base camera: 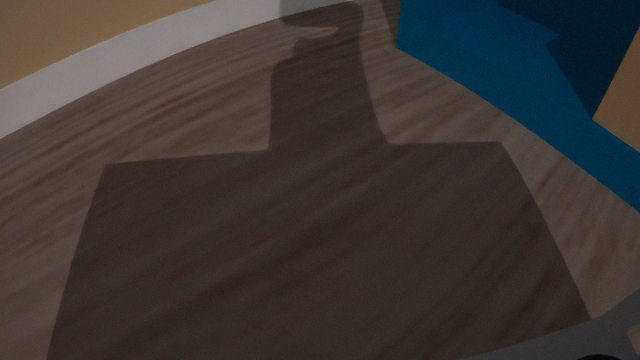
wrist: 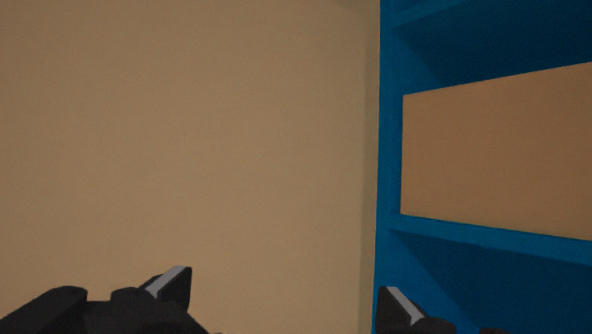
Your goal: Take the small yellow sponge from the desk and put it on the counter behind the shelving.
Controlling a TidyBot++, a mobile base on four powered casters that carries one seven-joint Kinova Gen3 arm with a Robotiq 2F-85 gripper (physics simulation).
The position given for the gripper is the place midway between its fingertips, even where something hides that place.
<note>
In view: the gripper (wrist: pixel 284 298) and a shelving unit (base camera: pixel 549 72).
The shelving unit also shows in the wrist view (wrist: pixel 452 270).
</note>
